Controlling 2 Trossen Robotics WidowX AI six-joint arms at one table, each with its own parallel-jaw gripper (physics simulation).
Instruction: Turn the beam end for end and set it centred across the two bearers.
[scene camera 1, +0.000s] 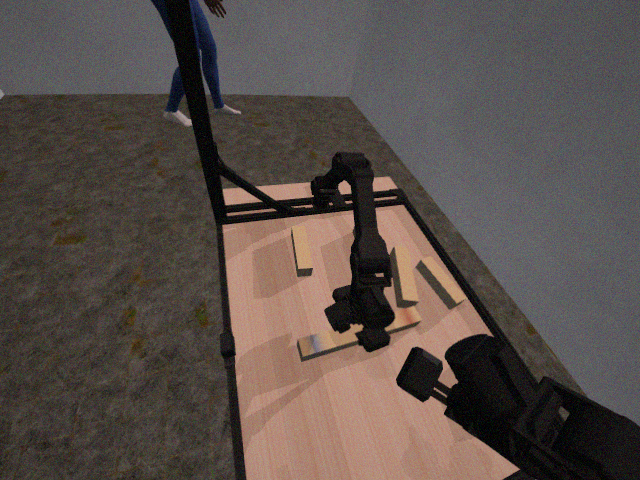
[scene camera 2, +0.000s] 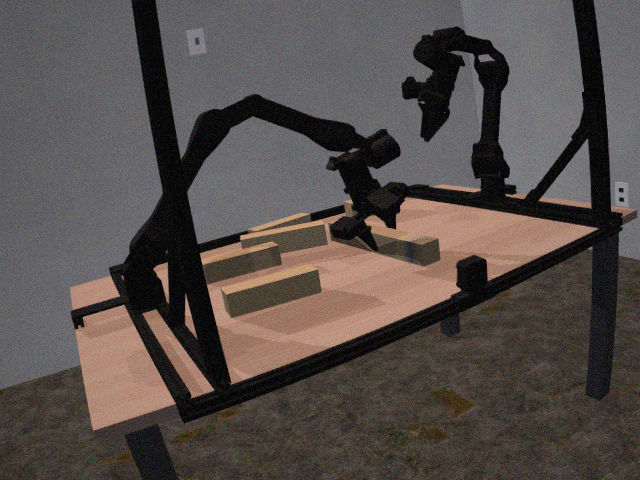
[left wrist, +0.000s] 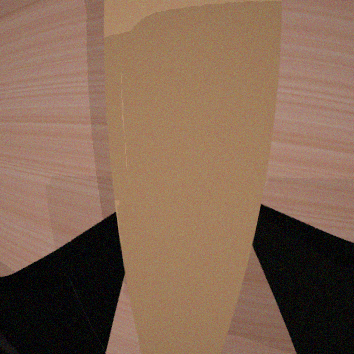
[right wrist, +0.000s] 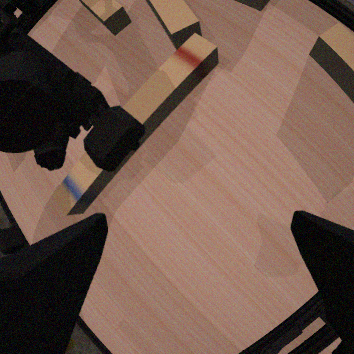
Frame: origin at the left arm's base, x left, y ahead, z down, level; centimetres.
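Seen in the pictures: left gripper, fingertip midpoint: (scene camera 1: 355, 336) (scene camera 2: 385, 243) (left wrist: 188, 214); right gripper, fingertip midpoint: (scene camera 1: 432, 383) (scene camera 2: 424, 139) (right wrist: 201, 222); left arm's base at its link origin: (scene camera 1: 320, 203) (scene camera 2: 147, 306) (right wrist: 33, 7); right arm's base at its link origin: (scene camera 2: 494, 199).
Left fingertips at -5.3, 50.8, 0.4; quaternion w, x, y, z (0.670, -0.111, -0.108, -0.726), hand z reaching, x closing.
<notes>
Pixels of each thing's middle, then the offset from my left fingertips to it, as dx, dy, dz. Level surfaces: height alone.
- pale wooden beam at the middle of its body: (left wrist: 190, 256) (right wrist: 131, 126) (scene camera 2: 378, 239) (scene camera 1: 361, 332) +1.8, -0.4, -0.7
- slanted block at the middle of its body: (scene camera 2: 280, 229) (scene camera 1: 439, 281) +33.2, -9.3, -0.7
- further block at the middle of its body: (right wrist: 351, 66) +32.1, +17.4, -0.9
- table at its surface level: dz +1.5
The pale wooden beam (scene camera 1: 323, 347) (scene camera 2: 428, 250) (left wrist: 192, 125) (right wrist: 150, 95) lies flat on the table, its blue band at the picture's left end and its red band at the right end in scene camera 1. My left gripper (scene camera 1: 355, 330) (scene camera 2: 385, 237) (left wrist: 188, 214) is shut on the beam, a finger against each side. Several plain blocks lie apart from the beam, among them one block (scene camera 1: 301, 250) (scene camera 2: 271, 291) and another block (scene camera 1: 404, 276) (scene camera 2: 284, 237) (right wrist: 175, 17); I cannot tell which two are the bearers. My right gripper (scene camera 2: 434, 126) (right wrist: 201, 222) is open and empty, high above the table.
A slanted block (scene camera 1: 440, 281) (scene camera 2: 279, 222) lies near the wall-side rail. Another block (scene camera 2: 242, 260) (right wrist: 109, 15) is hidden behind the left arm in scene camera 1. A further block (right wrist: 342, 45) lies at the right wrist view's right edge. Black rails border the table (scene camera 1: 305, 413).
</notes>
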